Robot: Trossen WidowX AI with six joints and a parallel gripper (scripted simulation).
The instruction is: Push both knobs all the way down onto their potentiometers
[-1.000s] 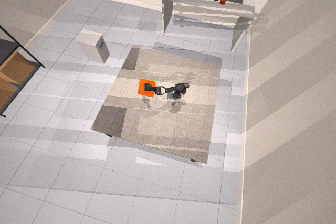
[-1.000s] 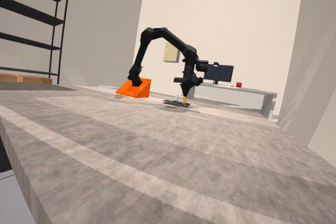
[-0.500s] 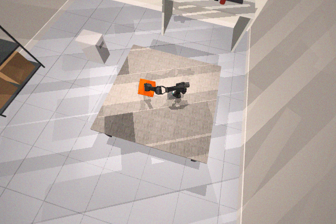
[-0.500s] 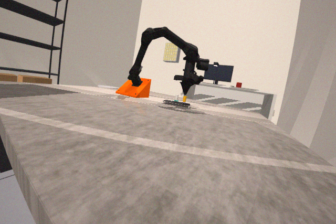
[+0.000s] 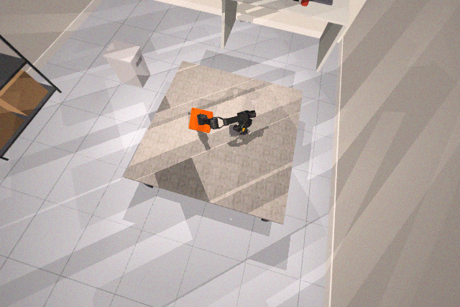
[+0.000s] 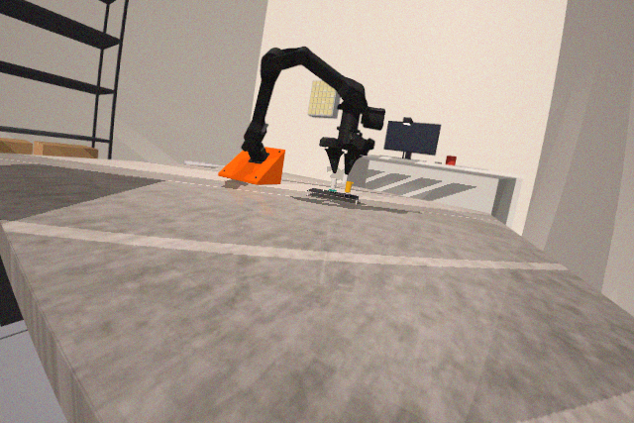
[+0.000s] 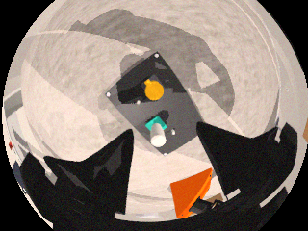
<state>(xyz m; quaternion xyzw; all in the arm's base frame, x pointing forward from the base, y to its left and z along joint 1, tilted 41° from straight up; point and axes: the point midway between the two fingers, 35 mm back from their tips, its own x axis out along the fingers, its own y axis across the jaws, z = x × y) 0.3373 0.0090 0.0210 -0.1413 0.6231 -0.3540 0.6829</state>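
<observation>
The white knob lies 40 mm below my gripper tip, 20 mm behind it and 10 mm to the left of it. The rest, counted from my gripper tip: orange knob 30 mm below, 30 mm ahead.
</observation>
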